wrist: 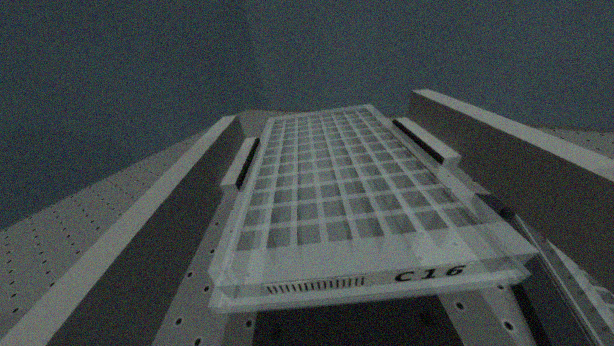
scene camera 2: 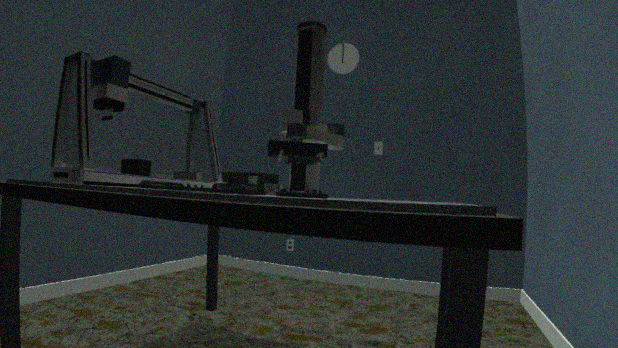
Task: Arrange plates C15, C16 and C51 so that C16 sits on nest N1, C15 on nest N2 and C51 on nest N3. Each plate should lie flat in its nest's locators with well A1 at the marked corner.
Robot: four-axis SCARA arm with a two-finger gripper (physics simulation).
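Places are measured from the arm's base along level axes (x back, y right, z up), in centimetres.
Pixels of known places: gripper, fingertip midpoint: [wrist: 324, 119] [scene camera 2: 302, 154].
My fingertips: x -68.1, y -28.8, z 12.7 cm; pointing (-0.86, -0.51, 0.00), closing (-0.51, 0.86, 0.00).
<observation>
Ahead of a thing's pixels: the offset from my fingertips to its middle. "*": to the spot under its first point. Level surfaces: height alone.
Plate C16 {dx +1.9, dy +1.2, dz -1.4 cm} [wrist: 325, 200] is a clear gridded well plate, its label and barcode on the near edge in the wrist view. My gripper [scene camera 2: 300, 159] [wrist: 324, 119] is shut on its two long sides, with a dark-lined pad at each side. The plate looks level and is held above the perforated deck {dz -11.4 cm} [wrist: 95, 220]. In scene camera 2, the gripper hangs in front of the arm's column, above the table; the plate is too dark to make out there. Plates C15 and C51, the nest labels and the marked corners cannot be made out in either view.
A gantry frame [scene camera 2: 72, 115] with a hanging head {* dx -9.6, dy +75.5, dz +29.4 cm} [scene camera 2: 111, 75] stands at the left of the table [scene camera 2: 350, 220]. A black block {* dx +11.6, dy +81.5, dz -2.7 cm} [scene camera 2: 136, 166] sits within it. Low dark fixtures {* dx +71.4, dy +61.8, dz -4.8 cm} [scene camera 2: 250, 181] lie between gantry and arm column [scene camera 2: 310, 75]. A dark recessed area [wrist: 350, 322] shows below C16.
</observation>
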